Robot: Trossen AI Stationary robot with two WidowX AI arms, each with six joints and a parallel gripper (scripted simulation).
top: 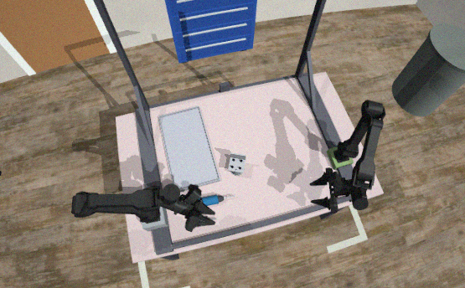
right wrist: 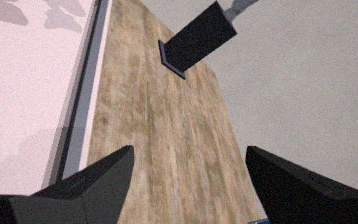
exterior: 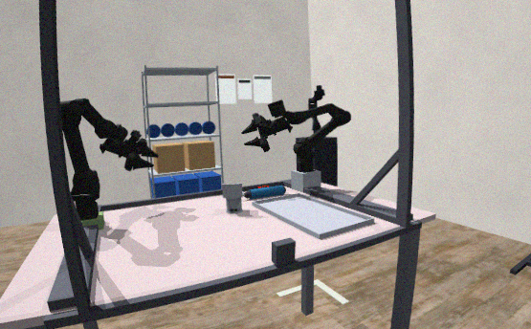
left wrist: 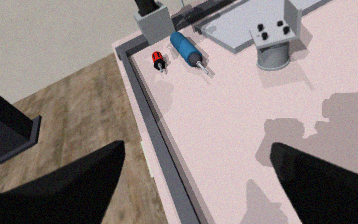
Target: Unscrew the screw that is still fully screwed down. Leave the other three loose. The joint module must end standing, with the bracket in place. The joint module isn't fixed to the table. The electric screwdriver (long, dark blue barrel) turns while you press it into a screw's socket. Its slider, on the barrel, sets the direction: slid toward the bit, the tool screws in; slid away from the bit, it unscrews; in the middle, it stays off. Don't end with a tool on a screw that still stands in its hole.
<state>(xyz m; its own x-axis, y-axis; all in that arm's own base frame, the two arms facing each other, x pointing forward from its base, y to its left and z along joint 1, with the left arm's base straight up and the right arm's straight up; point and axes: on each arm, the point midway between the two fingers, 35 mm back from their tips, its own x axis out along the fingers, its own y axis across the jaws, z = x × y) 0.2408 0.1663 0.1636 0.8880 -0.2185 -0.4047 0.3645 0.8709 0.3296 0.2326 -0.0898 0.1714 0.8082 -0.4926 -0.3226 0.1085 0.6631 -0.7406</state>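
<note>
Right now my right hand is 10 cm past the blue electric screwdriver, 3 cm to the right of it and 24 cm above it. Also, from my right hand: red screwdriver (3 cm behind, 2 cm to the right, 24 cm below); then L-shaped bracket (22 cm behind, 19 cm to the left, 18 cm below); then bit (10 cm behind, 12 cm to the left, 24 cm below).
My left gripper is now 260 mm past the grey joint module, 250 mm to the left of it and 170 mm above it. Also, from my left hand: screw: 290 mm behind, 260 mm to the right, 130 mm below; L-shaped bracket: 260 mm behind, 250 mm to the right, 130 mm below; bit: 320 mm to the right, 180 mm below, 140 mm behind.
</note>
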